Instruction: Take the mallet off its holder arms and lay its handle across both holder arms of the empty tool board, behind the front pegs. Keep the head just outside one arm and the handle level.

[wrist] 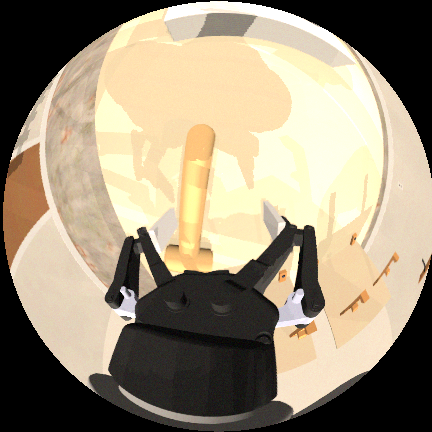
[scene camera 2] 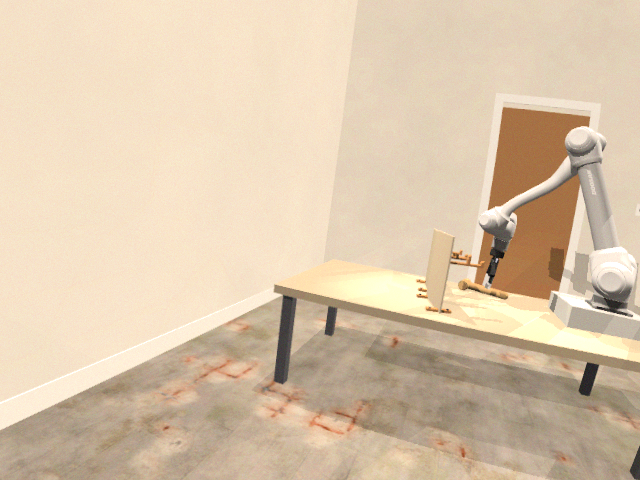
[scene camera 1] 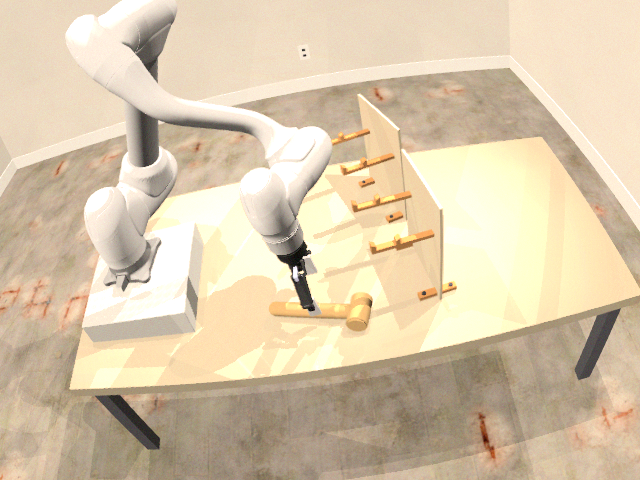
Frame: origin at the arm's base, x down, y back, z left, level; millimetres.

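Where they show: gripper, fingertip midpoint: [wrist: 217,213] [scene camera 2: 485,287] [scene camera 1: 314,293]; arm's base, origin of the base link: [scene camera 2: 607,309] [scene camera 1: 132,263].
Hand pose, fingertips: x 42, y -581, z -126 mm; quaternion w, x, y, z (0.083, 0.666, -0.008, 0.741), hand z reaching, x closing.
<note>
Each offset is from my fingertips to the centre of the thing. Level surfaces: height alone.
The wooden mallet @[dx +24, dy -10, dz -42 mm] [scene camera 1: 333,310] [scene camera 2: 496,293] [wrist: 195,200] lies flat on the table, its head towards the tool boards and its handle towards the robot base. My gripper [scene camera 1: 311,308] [scene camera 2: 488,284] [wrist: 217,213] is open and empty, low over the handle. In the wrist view the handle runs between the spread fingers, nearer the left one; their exact height above the table is hard to tell. The nearer tool board @[dx -110, dy -248, dz +91 mm] [scene camera 1: 424,222] carries two empty holder arms [scene camera 1: 381,201] [scene camera 1: 402,241] with pegs. The farther tool board @[dx -118, dy -162, dz +406 mm] [scene camera 1: 379,139] also has two empty arms [scene camera 1: 367,163] [scene camera 1: 351,136].
The boards stand upright on small wooden feet [scene camera 1: 427,293] [scene camera 2: 438,310], their holder arms pointing towards the robot side. The white base block [scene camera 1: 139,315] [scene camera 2: 594,315] is at the robot end of the table @[dx +49 mm] [scene camera 1: 516,232] [scene camera 2: 361,289]. The near table edge runs beside the mallet.
</note>
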